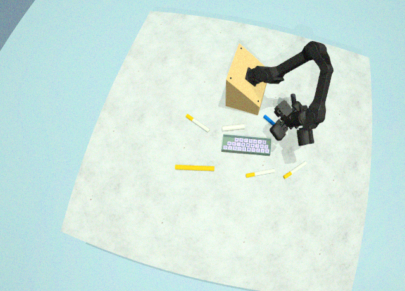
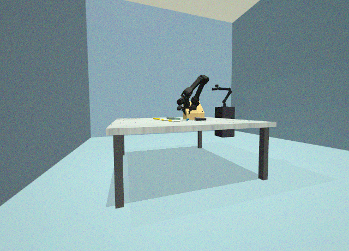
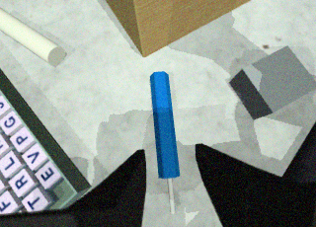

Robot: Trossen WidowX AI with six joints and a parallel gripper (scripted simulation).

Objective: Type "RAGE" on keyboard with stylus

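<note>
My gripper tip is now 50 mm above the blue stylus. From my gripper tip the other things lie so: white cylinder: 60 mm ahead, 180 mm to the right, 40 mm below; dark cylinder: 120 mm behind, 70 mm to the left, 40 mm below; white stylus tip: 20 mm ahead, 30 mm to the left, 50 mm below.
</note>
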